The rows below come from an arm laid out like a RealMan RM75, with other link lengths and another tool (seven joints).
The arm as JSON. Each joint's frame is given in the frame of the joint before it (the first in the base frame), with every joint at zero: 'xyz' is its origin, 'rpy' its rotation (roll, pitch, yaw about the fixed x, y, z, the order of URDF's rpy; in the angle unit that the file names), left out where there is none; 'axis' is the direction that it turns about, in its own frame. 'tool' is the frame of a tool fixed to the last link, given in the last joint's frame.
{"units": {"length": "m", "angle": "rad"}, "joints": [
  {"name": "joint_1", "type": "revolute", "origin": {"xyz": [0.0, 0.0, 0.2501]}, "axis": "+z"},
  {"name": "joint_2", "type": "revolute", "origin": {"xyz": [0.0, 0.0, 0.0]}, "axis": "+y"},
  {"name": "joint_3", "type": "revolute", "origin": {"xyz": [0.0, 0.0, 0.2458]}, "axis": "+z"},
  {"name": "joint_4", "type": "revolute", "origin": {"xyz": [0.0, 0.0, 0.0]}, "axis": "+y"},
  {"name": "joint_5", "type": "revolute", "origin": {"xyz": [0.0, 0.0, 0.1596]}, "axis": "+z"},
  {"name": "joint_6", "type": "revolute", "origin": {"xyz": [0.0, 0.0, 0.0]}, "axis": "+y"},
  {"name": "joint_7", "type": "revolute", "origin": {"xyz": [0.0, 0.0, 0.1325]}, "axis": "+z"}
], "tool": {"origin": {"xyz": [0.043, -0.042, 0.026], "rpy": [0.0, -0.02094, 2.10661]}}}
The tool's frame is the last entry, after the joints.
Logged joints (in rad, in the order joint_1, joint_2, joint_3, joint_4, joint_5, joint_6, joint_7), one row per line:
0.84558 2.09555 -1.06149 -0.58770 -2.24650 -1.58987 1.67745
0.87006 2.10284 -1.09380 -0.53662 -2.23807 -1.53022 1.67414
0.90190 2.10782 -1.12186 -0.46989 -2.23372 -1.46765 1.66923
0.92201 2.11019 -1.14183 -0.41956 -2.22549 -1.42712 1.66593
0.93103 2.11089 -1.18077 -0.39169 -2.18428 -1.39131 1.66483
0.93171 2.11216 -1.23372 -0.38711 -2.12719 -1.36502 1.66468
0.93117 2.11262 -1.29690 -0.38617 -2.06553 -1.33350 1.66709
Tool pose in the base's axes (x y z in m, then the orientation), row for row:
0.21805 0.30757 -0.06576 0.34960 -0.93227 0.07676 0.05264
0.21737 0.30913 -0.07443 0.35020 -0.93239 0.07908 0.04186
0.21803 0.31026 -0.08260 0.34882 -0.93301 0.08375 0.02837
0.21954 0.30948 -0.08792 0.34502 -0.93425 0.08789 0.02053
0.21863 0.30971 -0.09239 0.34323 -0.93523 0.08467 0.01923
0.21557 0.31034 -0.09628 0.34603 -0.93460 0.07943 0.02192
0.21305 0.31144 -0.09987 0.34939 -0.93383 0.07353 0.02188
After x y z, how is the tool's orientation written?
As a quaternion, x y z w.
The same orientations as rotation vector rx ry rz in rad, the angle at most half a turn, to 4 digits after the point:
1.0629 -2.8345 0.2334
1.0718 -2.8536 0.2420
1.0765 -2.8793 0.2585
1.0700 -2.8973 0.2726
1.0653 -2.9027 0.2628
1.0722 -2.8958 0.2461
1.0826 -2.8935 0.2278

